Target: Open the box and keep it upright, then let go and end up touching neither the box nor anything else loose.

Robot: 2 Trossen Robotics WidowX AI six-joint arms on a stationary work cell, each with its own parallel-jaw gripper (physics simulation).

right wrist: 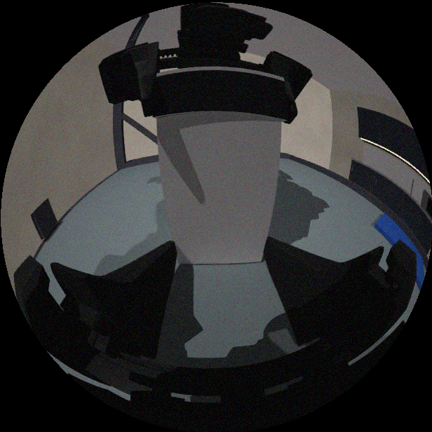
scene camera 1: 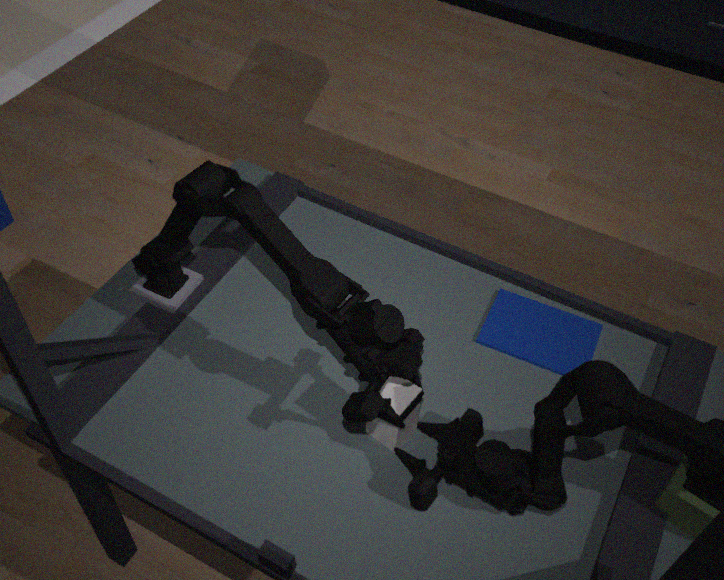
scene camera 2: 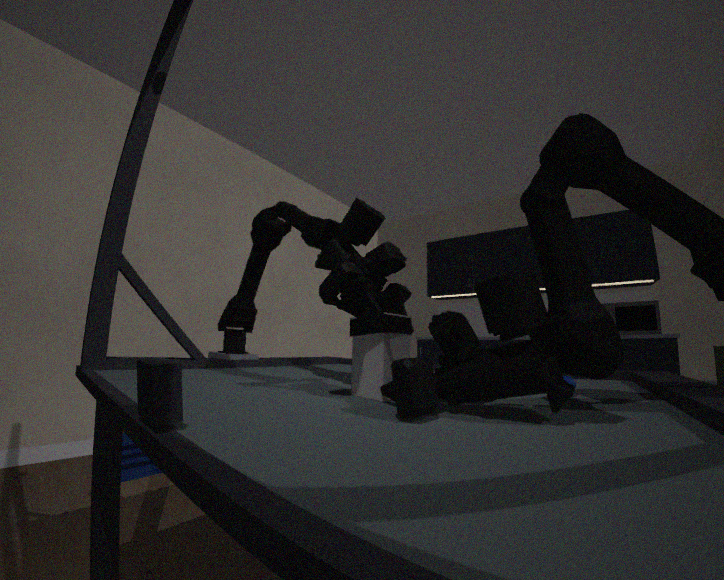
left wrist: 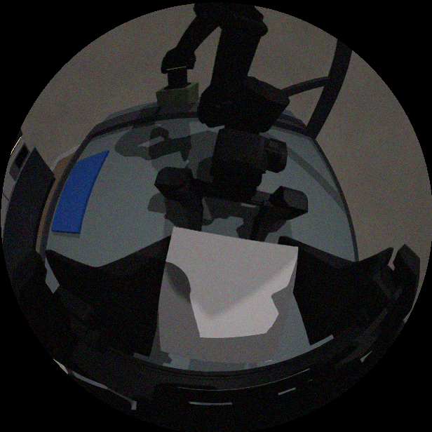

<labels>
my left gripper: right wrist 227,105; scene camera 1; scene camera 2; left wrist 229,242
same spot on my left gripper: (scene camera 1: 387,413) = (scene camera 2: 368,296)
</labels>
